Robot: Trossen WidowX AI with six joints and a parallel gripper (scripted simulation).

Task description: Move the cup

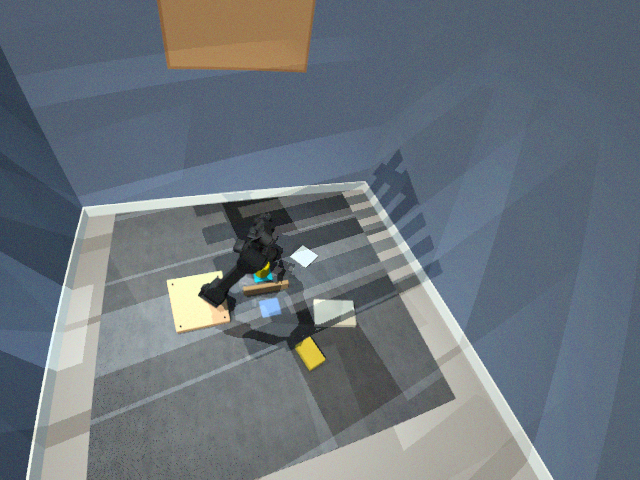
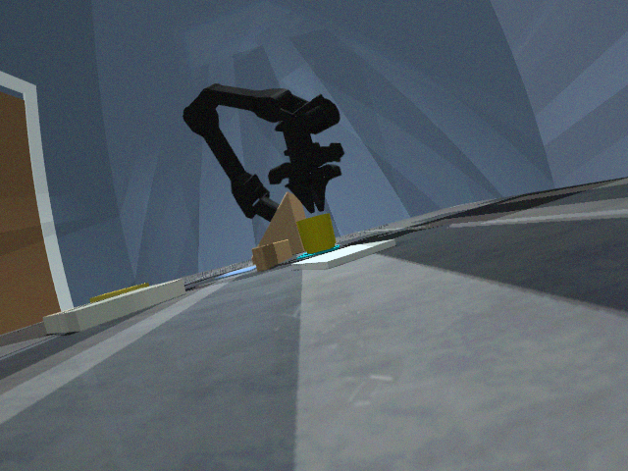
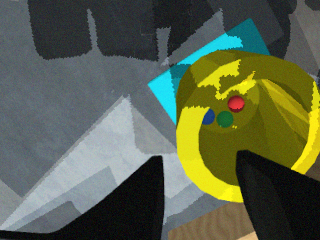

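Now: the yellow cup 50 mm below my gripper tip, 20 mm ahead of it and 10 mm to the right of it. Round my gripper tip: wooden bar (110 mm to the right, 70 mm below, 20 mm ahead); then red marble (70 mm below, 30 mm ahead, 10 mm to the right); then cyan pad (90 mm below, 30 mm ahead, 10 mm to the right).
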